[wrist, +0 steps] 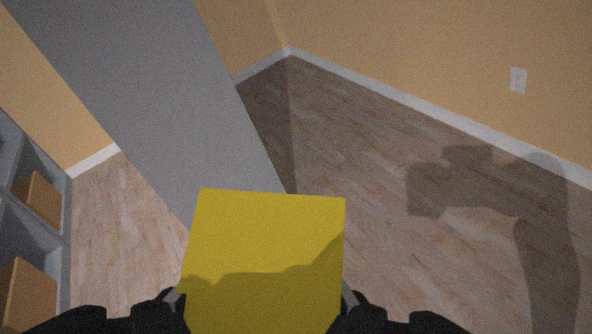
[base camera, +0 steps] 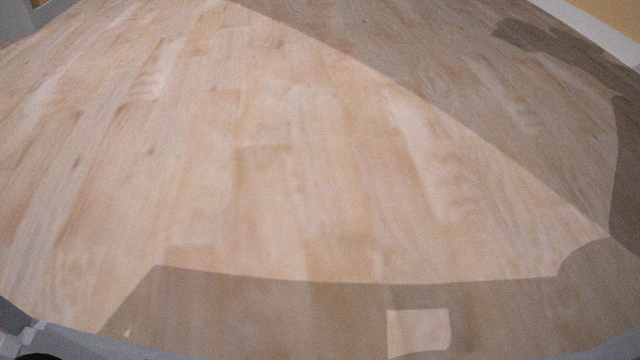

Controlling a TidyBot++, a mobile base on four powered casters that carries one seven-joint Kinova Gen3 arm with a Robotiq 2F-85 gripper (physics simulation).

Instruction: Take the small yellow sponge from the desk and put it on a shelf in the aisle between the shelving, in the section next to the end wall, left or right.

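Frame: origin at the arm's base, x ahead, y left, z up, level; millimetres.
Where they show: gripper, fingertip midpoint: (wrist: 264,299).
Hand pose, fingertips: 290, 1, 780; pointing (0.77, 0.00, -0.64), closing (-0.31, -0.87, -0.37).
Each offset is from my fingertips to the top centre of the thing, as dx, dy, dz. Level surfaces: height alone.
The yellow sponge @(-14, +2, +53) (wrist: 267,240) is between the fingers of my gripper (wrist: 264,299), which is shut on it, at the bottom middle of the wrist view. The fingers' lower parts are cut off by the view's edge. Grey shelving (wrist: 64,275) with open compartments stands at the left edge of the wrist view. A tall plain grey panel (wrist: 145,100) runs diagonally to its right. A strip of floor lies between them and ends at an orange wall (wrist: 65,115) with a white baseboard. The sponge and gripper do not show in the base view.
Brown boxes (wrist: 46,205) (wrist: 37,295) sit in the shelving's compartments. Right of the panel, a wood floor @(dz -1177) (wrist: 360,165) (base camera: 300,175) reaches another orange wall (wrist: 425,50) with an outlet @(+875, -1134, -720) (wrist: 518,80). In the base view, a grey structure (base camera: 12,22) stands top left and a white baseboard (base camera: 580,22) top right.
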